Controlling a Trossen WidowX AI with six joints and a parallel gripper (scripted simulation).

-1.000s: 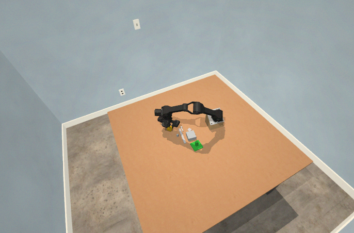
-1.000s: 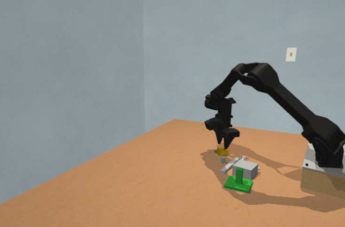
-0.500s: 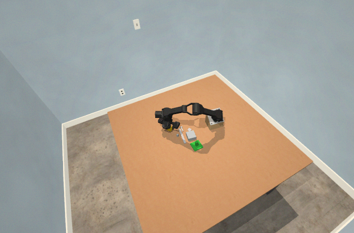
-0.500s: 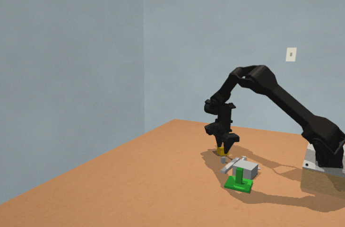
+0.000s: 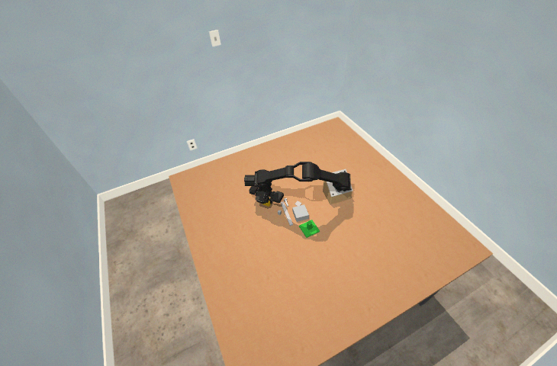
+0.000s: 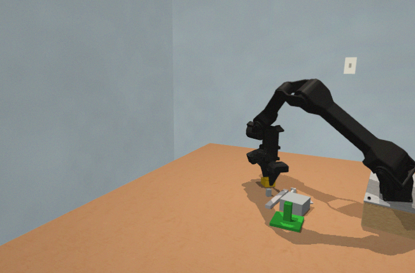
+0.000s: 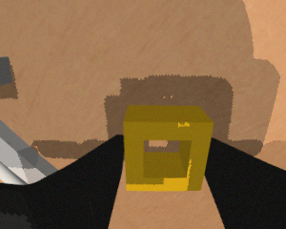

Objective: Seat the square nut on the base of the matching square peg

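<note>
Right now my hand is 100 mm to the right of the small grey cube, 30 mm above it and 20 mm past it. The rest, counted from my hand: grey bar (120 mm to the left, 60 mm behind, 30 mm below); then grey block (170 mm to the left, 120 mm behind, 20 mm below).
</note>
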